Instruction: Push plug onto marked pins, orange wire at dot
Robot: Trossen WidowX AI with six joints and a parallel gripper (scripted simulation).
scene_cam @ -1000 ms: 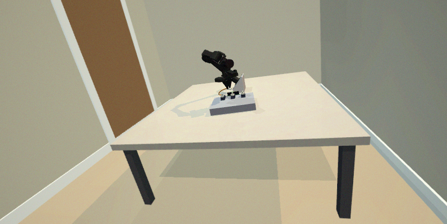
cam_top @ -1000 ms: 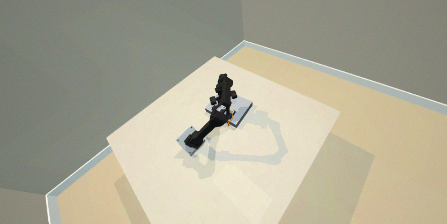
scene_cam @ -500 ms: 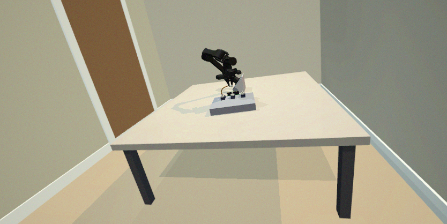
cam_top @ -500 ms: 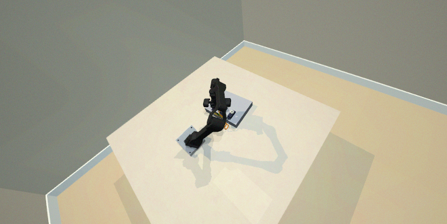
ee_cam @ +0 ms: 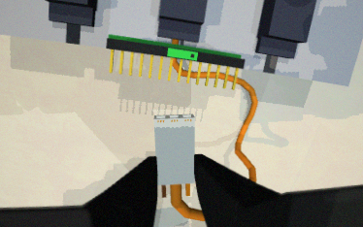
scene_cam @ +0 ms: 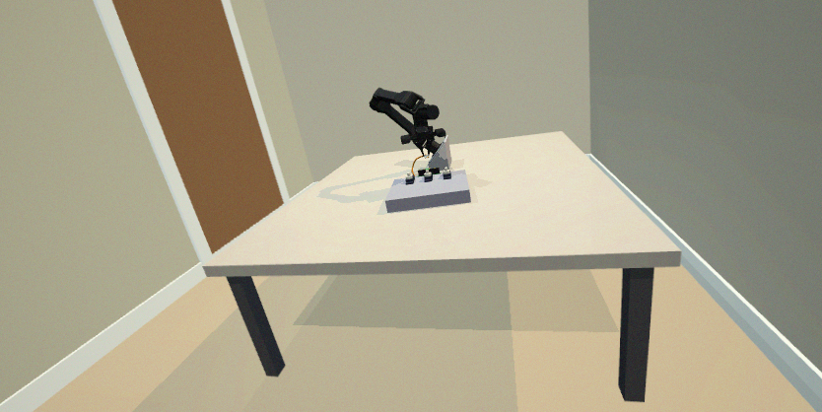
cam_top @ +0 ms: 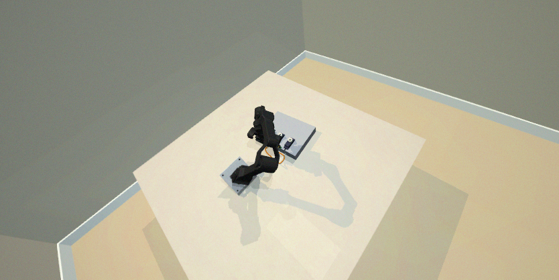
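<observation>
My gripper tip is now 50 mm short of the green band and 40 mm above it. Also, from my gripper tip: dot: 50 mm ahead, 40 mm below; then grey holder: 210 mm ahead, 90 mm below, 10 mm to the left; then servo: 100 mm ahead, 70 mm below, 10 mm to the left.
</observation>
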